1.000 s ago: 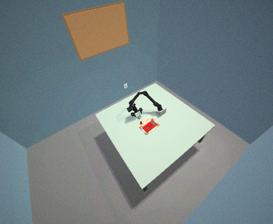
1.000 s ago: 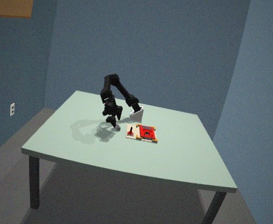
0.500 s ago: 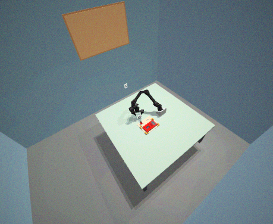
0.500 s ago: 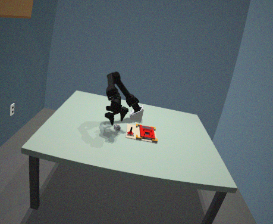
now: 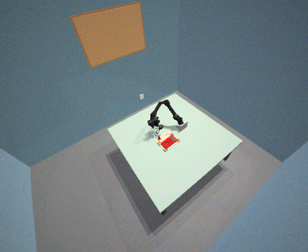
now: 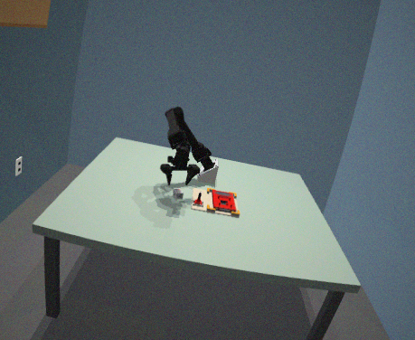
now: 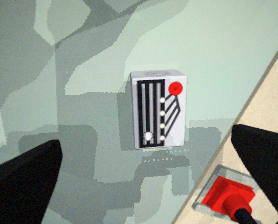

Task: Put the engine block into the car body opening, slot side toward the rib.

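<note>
Right now my gripper tip is 1 cm past the grey engine block and 5 cm above it. From my gripper tip the other things lie so: grey holder (3 cm ahead, 12 cm to the left, 3 cm below); pale base plate (4 cm behind, 21 cm to the left, 5 cm below).
</note>
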